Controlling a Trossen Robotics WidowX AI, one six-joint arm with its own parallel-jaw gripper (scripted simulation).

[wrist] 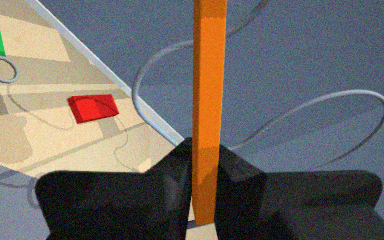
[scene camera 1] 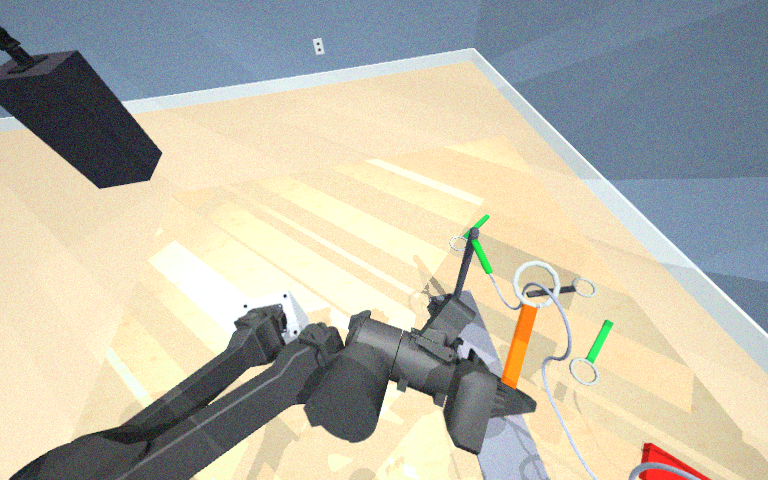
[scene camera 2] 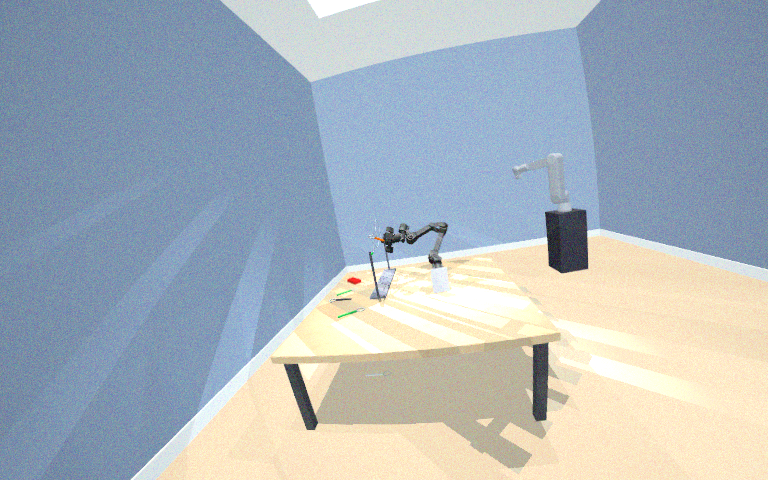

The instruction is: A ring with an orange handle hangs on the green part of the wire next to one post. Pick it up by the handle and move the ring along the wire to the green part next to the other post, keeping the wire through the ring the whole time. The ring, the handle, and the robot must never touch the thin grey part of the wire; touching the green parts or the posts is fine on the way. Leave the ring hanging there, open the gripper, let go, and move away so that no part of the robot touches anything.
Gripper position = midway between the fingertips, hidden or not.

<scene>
In view: my gripper (scene camera 1: 534, 405) and a red block (wrist: 88, 108).
My gripper is seen too in the wrist view (wrist: 198, 144).
</scene>
